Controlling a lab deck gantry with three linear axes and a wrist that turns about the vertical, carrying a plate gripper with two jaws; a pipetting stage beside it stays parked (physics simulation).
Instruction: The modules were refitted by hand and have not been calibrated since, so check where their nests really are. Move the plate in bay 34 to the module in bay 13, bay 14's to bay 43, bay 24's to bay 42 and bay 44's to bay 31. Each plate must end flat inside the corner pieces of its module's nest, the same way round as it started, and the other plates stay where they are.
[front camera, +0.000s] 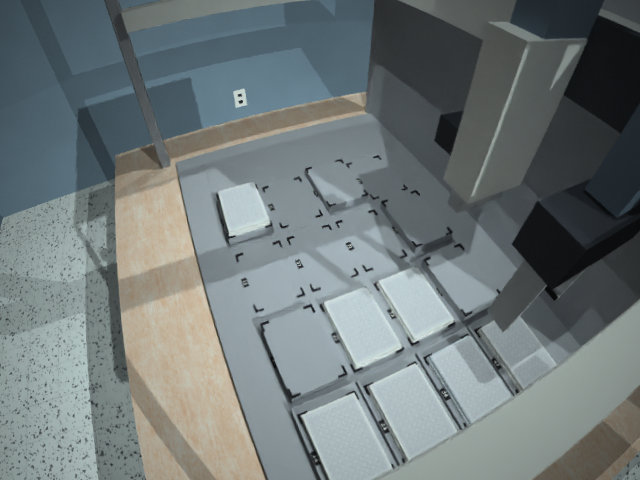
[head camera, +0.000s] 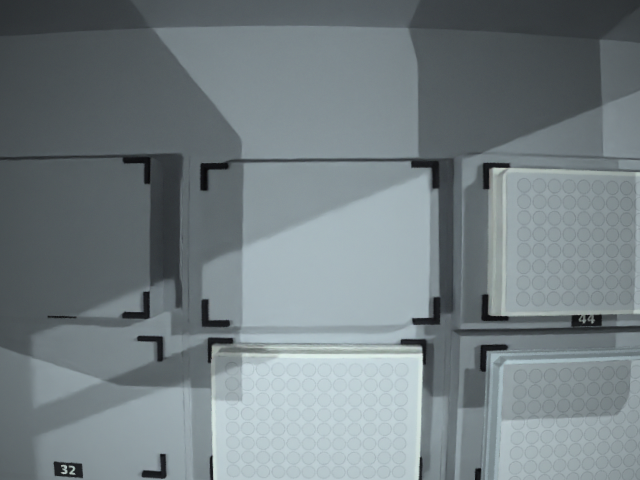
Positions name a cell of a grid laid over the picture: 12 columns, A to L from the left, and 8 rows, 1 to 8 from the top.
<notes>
I see my gripper (front camera: J6), a bluish-edged plate (head camera: K7) and a bay 31 module (front camera: G4).
The bluish-edged plate shows as well in the front camera view (front camera: I7).
</notes>
